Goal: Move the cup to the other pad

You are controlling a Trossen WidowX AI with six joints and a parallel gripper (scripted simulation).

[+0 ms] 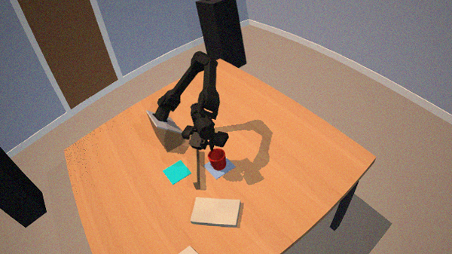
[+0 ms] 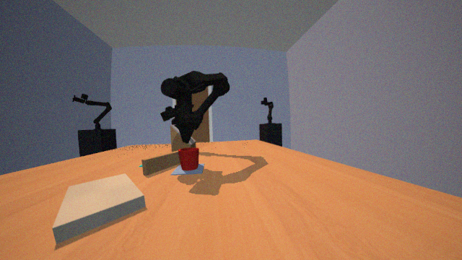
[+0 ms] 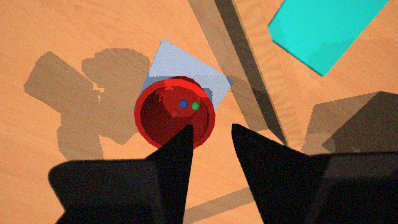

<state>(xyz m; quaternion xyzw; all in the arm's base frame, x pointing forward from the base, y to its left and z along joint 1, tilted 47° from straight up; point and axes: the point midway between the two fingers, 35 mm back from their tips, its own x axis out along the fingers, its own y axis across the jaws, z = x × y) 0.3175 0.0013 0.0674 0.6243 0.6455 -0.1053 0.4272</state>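
The red cup lies 6 cm below my gripper tip, 3 cm ahead of it and 1 cm to the left of it. From my gripper tip the other things lie so: teal pad: 15 cm to the right, 10 cm below, 9 cm behind; then beige tile: 37 cm to the right, 30 cm ahead, 9 cm below.
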